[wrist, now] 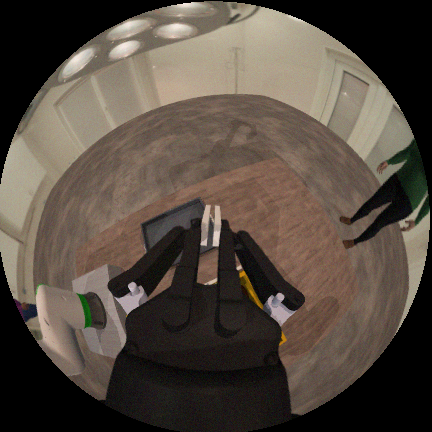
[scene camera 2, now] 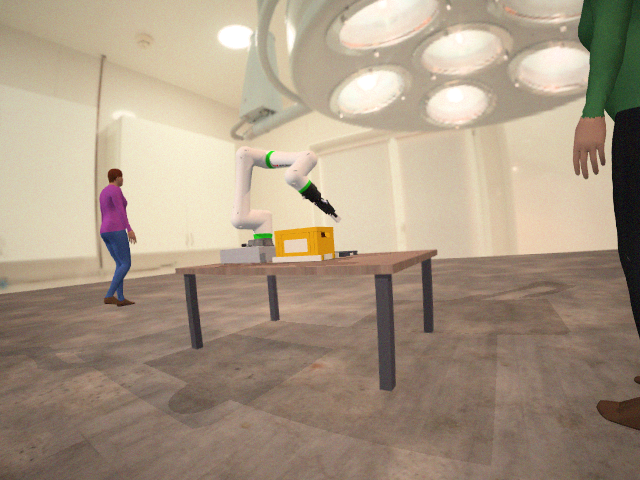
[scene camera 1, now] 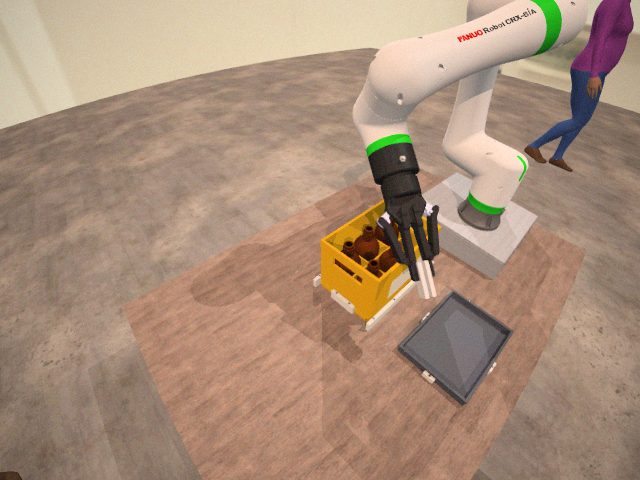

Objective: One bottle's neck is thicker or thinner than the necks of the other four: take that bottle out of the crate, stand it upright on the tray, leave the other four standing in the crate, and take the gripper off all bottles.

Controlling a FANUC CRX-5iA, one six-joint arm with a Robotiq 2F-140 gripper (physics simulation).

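Places are measured from the arm's base along level axes (x ahead, y left, z up), in centimetres.
Where they show: gripper, fingertip midpoint: (wrist: pixel 211 213) (scene camera 2: pixel 339 220) (scene camera 1: pixel 427 296); arm's base at its link origin: (wrist: pixel 95 310) (scene camera 1: pixel 478 216).
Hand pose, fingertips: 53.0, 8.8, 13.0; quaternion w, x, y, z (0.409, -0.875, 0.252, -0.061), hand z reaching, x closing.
Observation:
Things, the pixels of their top centre, and the offset from my fingertips, as dx, dy, dz.
- yellow crate at its top centre: (wrist: pixel 200 342) (scene camera 1: pixel 383 232) (scene camera 2: pixel 303 229) -12.2, -20.2, -3.9
- round-bodied bottle at its top centre: (scene camera 1: pixel 369 228) -11.9, -24.8, -5.1
- dark grey tray at its top centre: (scene camera 1: pixel 459 338) (wrist: pixel 175 232) -10.5, +8.9, -18.9
The yellow crate (scene camera 1: pixel 344 293) (scene camera 2: pixel 316 241) (wrist: pixel 284 340) stands on the table with brown bottles in it. Several bottles show in scene camera 1, among them a round-bodied bottle (scene camera 1: pixel 367 246), a bottle (scene camera 1: pixel 349 250) at the left and a bottle (scene camera 1: pixel 373 266) at the near corner. The gripper hides part of the crate, and I cannot tell which neck differs. My gripper (scene camera 1: pixel 426 293) (scene camera 2: pixel 338 219) (wrist: pixel 211 213) is shut with its pale pads close together and no bottle between them. It is tilted, above the crate's tray side. The dark grey tray (scene camera 1: pixel 434 373) (wrist: pixel 143 234) holds no bottle.
White blocks (scene camera 1: pixel 342 301) sit around the crate's foot, and small white blocks (scene camera 1: pixel 428 376) sit at the tray's edges. The robot's grey base block (scene camera 1: pixel 467 257) (scene camera 2: pixel 242 255) (wrist: pixel 102 300) is beside the crate. Two people stand away from the wooden table (scene camera 1: pixel 232 372) (scene camera 2: pixel 310 269).

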